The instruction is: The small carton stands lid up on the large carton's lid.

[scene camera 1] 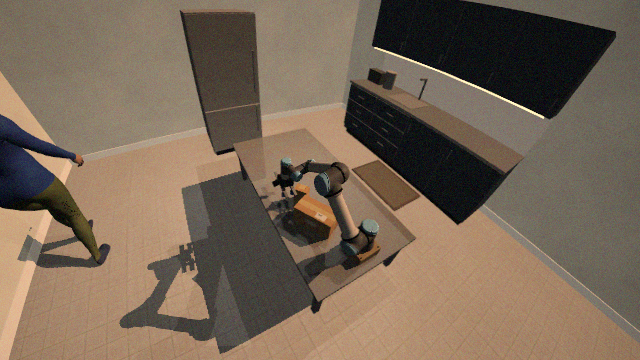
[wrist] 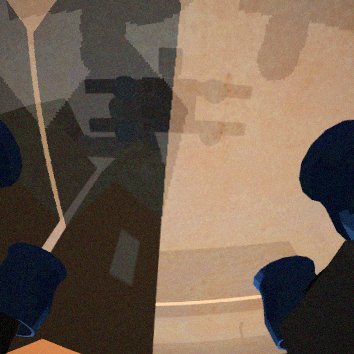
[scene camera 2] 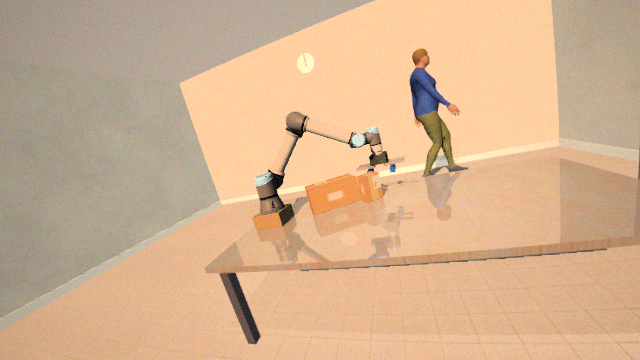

Labels:
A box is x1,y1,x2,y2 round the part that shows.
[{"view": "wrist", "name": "my suction head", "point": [37,271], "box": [0,119,353,349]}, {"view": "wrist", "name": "large carton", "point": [34,223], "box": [0,180,58,263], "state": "on the table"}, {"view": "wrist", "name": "small carton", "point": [110,250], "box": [6,180,160,353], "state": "on the table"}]

